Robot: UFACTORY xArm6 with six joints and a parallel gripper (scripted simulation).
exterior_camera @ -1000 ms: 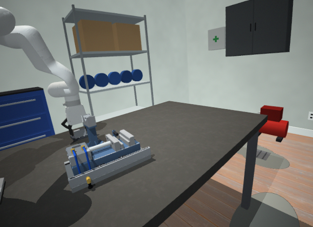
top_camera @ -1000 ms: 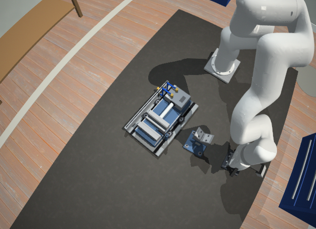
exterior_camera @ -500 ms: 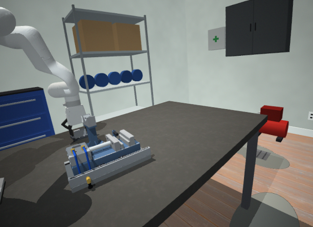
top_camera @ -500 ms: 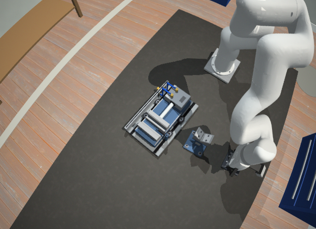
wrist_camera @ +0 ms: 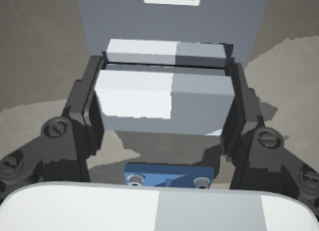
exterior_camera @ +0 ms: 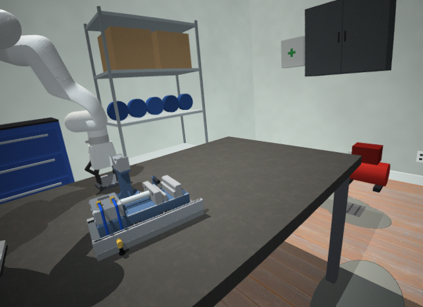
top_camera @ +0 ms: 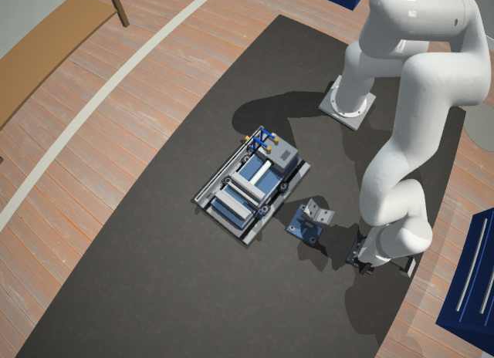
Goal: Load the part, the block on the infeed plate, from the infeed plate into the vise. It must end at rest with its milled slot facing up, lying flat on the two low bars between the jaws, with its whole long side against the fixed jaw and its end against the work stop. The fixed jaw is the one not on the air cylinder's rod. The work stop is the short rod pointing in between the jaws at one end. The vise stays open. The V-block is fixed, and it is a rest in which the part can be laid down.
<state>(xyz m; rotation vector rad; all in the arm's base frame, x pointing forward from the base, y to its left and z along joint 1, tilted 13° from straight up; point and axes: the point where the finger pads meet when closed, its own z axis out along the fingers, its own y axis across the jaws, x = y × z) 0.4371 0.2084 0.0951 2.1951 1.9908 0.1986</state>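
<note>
Right now my hand is 10 mm to the right of the part and 10 mm above it. Round my hand: white cylinder rod (360 mm to the right, 60 mm behind, 40 mm above); then infeed plate (30 mm below, 10 mm to the left); then work stop (330 mm to the right, 50 mm above, 30 mm ahead).
</note>
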